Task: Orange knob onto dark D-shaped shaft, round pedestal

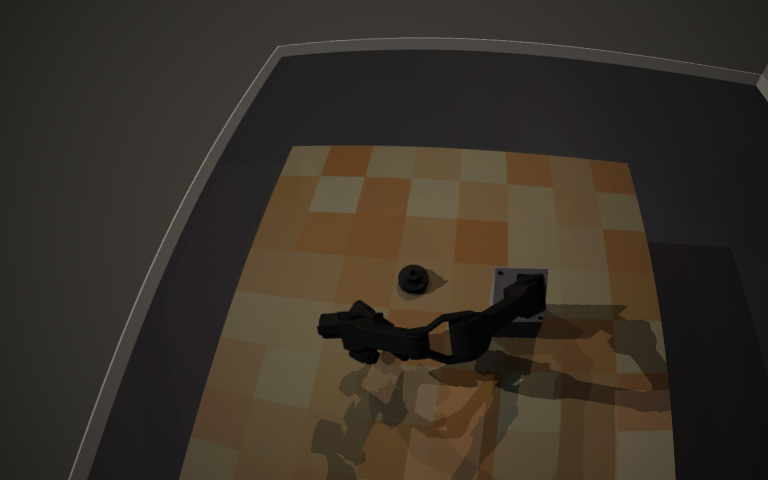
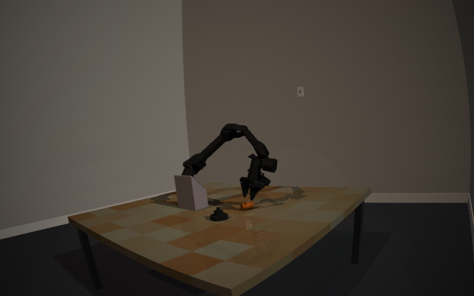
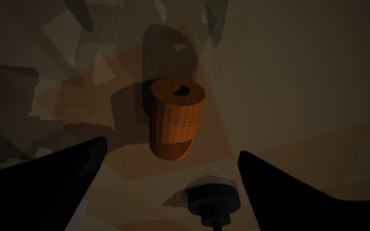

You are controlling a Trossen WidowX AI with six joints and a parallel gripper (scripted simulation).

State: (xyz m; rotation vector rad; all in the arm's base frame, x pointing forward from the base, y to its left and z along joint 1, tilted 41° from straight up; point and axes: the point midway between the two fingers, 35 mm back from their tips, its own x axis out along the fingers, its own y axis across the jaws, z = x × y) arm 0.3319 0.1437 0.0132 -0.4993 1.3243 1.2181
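Right now my gripper tip is 40 mm above the orange knob. Also, from my gripper tip: shaft pedestal (200 mm to the right, 30 mm below, 20 mm behind).
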